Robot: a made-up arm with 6 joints.
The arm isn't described. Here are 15 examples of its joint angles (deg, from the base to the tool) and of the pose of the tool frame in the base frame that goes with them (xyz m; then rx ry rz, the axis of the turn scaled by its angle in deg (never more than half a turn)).
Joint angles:
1: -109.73 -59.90 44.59 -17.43 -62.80 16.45
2: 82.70 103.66 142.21 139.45 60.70 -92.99
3: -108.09 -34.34 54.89 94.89 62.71 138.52
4: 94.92 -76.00 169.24 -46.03 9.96 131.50
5: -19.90 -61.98 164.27 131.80 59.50 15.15
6: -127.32 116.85 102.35 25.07 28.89 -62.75
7: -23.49 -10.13 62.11 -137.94 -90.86 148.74
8: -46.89 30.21 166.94 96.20 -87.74 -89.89
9: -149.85 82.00 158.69 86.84 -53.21 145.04
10: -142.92 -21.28 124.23 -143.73 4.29 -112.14
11: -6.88 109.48 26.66 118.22 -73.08 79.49
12: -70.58 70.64 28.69 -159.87 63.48 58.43
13: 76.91 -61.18 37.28 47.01 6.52 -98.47
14: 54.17 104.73 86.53 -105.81 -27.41 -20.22
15: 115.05 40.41 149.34 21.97 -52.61 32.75
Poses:
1: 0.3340 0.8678 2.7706 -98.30 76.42 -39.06
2: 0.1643 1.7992 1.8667 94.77 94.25 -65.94
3: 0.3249 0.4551 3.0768 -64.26 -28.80 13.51
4: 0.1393 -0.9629 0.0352 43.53 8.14 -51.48
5: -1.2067 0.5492 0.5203 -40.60 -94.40 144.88
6: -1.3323 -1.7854 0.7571 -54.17 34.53 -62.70
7: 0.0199 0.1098 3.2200 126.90 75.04 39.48
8: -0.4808 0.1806 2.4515 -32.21 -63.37 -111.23
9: -0.9301 -0.3646 2.5883 139.61 78.37 77.43
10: 1.1293 0.8676 2.4677 -6.49 -75.11 66.18
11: 1.3775 -0.3527 -0.2885 -0.06 -30.44 -39.30
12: 0.5868 -1.7971 0.6609 51.31 44.42 -66.53
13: -0.2157 -1.0028 2.8800 13.27 -140.68 36.03
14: 1.2292 1.8680 0.7984 58.73 -2.34 90.65
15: 0.0434 0.1570 2.9447 -77.99 -103.87 47.89
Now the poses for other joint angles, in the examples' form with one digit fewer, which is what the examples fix.
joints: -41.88 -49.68 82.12 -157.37 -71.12 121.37
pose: -1.166 1.123 2.351 94.8 71.0 30.9
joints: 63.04 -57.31 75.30 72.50 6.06 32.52
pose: -0.738 -1.518 2.421 -83.6 -12.4 -73.5
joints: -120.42 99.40 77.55 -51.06 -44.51 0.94
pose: -1.011 -1.927 0.672 6.2 9.1 -33.0
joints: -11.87 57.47 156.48 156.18 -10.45 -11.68
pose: 0.270 -0.093 2.872 -90.1 115.4 -100.3
